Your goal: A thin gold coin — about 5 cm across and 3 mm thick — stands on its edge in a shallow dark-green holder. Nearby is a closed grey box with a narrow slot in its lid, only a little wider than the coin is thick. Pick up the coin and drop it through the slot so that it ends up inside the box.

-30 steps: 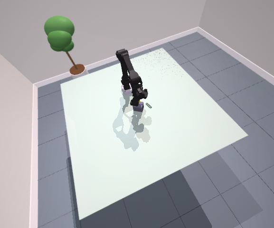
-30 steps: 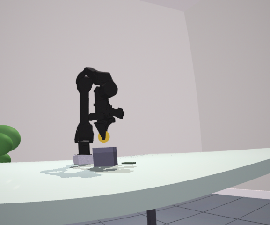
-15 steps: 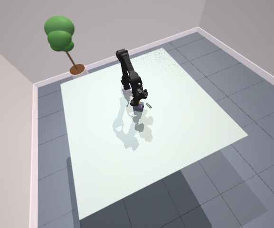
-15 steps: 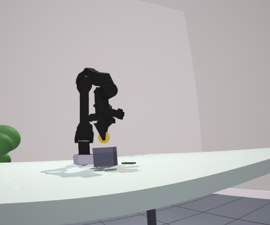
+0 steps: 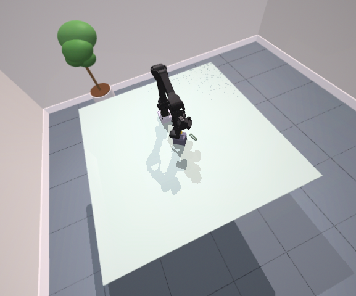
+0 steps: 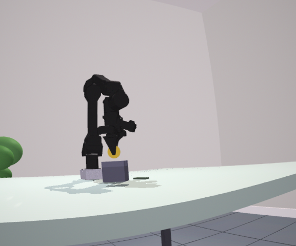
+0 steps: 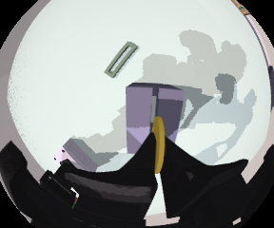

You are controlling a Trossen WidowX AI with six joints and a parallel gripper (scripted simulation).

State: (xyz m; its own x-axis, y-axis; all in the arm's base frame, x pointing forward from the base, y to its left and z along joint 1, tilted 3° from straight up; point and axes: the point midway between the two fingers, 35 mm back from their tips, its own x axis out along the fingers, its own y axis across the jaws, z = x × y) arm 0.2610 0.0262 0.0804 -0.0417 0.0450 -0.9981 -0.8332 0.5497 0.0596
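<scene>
The gold coin lies 10 mm above my gripper tip.
</scene>
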